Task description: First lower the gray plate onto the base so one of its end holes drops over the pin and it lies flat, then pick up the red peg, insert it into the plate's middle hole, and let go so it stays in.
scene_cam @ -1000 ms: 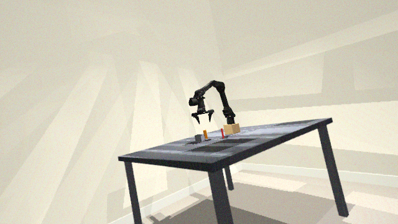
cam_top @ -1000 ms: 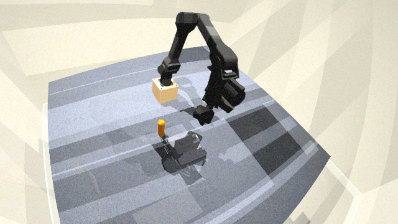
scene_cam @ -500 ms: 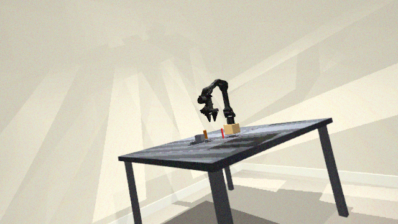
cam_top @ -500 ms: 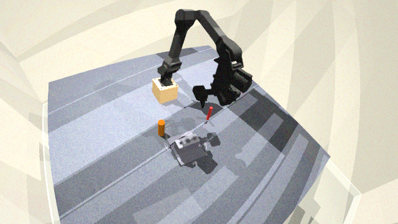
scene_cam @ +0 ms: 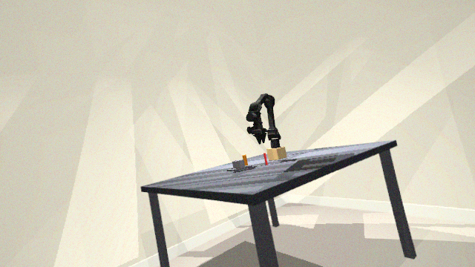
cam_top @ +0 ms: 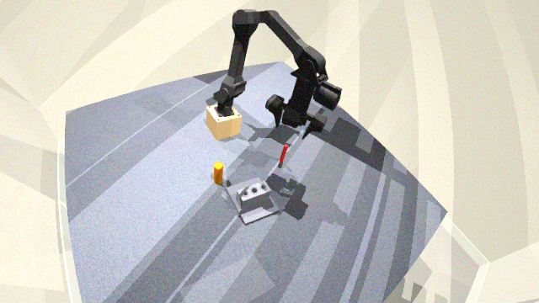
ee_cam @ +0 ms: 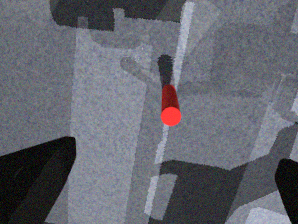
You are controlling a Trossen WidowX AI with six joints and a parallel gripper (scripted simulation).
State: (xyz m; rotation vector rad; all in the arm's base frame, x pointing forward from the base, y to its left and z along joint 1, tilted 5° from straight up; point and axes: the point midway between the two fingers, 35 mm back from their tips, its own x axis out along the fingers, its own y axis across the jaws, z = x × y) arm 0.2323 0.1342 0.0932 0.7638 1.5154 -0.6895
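Right now my gripper tip is 110 mm above the red peg. Round my gripper tip: base: 150 mm to the right, 140 mm below, 110 mm ahead; then orange cylinder: 240 mm to the right, 110 mm below, 10 mm ahead; then gray plate: 170 mm to the right, 110 mm ahead, 100 mm below.
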